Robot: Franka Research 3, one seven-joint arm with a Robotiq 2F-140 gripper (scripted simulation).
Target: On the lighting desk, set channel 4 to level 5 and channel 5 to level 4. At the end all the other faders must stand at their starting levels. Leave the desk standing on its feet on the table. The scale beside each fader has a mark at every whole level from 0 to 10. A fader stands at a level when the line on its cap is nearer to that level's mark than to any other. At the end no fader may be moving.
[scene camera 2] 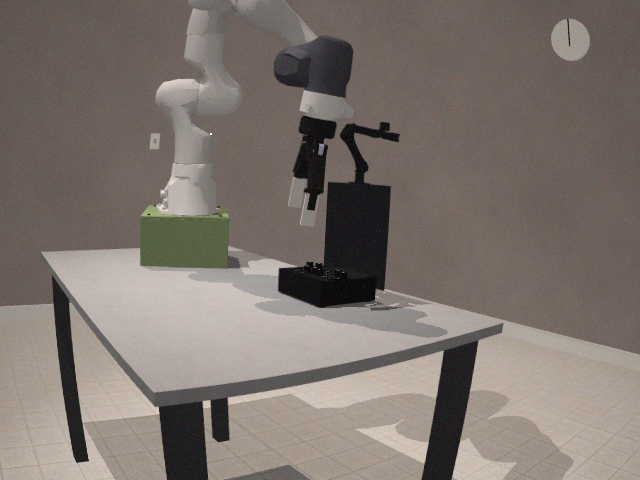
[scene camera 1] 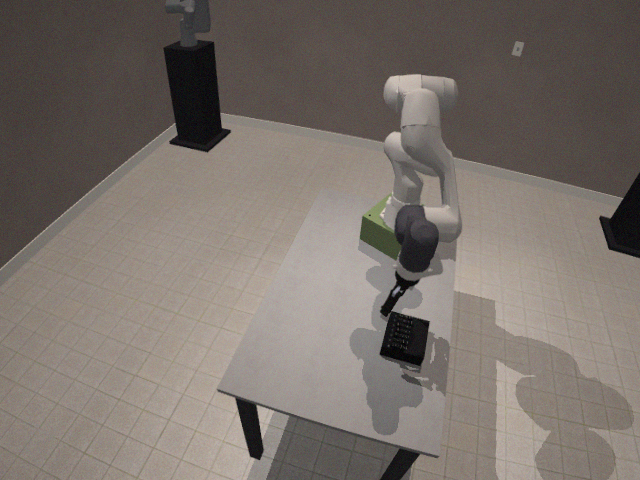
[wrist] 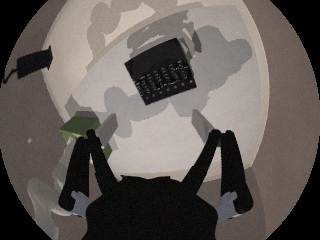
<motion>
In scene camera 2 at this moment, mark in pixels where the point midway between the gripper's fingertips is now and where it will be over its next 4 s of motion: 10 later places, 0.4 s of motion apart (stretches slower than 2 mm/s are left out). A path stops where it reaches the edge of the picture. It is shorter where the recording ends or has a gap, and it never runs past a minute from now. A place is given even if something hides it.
My gripper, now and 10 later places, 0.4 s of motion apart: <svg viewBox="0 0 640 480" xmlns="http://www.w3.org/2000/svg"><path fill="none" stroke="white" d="M300 215L301 215L309 214L312 214L320 212L328 211L321 214L284 234L282 237L294 231L331 210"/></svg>
</motion>
